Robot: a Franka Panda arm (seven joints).
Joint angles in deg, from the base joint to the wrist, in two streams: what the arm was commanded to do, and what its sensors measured. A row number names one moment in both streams.
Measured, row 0:
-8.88 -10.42 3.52 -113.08 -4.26 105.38 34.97
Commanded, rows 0 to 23:
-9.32 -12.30 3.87 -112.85 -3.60 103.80 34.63
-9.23 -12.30 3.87 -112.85 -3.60 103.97 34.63
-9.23 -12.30 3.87 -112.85 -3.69 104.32 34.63
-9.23 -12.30 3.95 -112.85 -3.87 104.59 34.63
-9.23 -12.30 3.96 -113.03 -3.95 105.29 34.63
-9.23 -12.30 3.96 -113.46 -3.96 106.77 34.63
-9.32 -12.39 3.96 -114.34 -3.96 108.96 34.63
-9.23 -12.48 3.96 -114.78 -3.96 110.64 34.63
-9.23 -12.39 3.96 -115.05 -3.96 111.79 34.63
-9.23 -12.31 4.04 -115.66 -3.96 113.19 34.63
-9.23 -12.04 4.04 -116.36 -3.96 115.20 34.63
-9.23 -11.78 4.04 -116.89 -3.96 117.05 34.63
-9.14 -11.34 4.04 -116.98 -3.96 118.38 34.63
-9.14 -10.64 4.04 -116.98 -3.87 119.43 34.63
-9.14 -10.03 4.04 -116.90 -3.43 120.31 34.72
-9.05 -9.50 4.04 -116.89 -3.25 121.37 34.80
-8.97 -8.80 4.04 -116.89 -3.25 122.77 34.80
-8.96 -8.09 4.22 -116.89 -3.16 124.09 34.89
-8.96 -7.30 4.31 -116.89 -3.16 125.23 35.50
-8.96 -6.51 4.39 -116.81 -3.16 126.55 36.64
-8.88 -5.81 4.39 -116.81 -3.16 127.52 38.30
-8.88 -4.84 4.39 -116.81 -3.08 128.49 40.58
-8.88 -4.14 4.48 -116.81 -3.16 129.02 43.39
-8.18 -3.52 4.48 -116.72 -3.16 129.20 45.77
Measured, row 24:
-8.58 -5.36 3.81 -116.78 -4.18 127.12 39.66
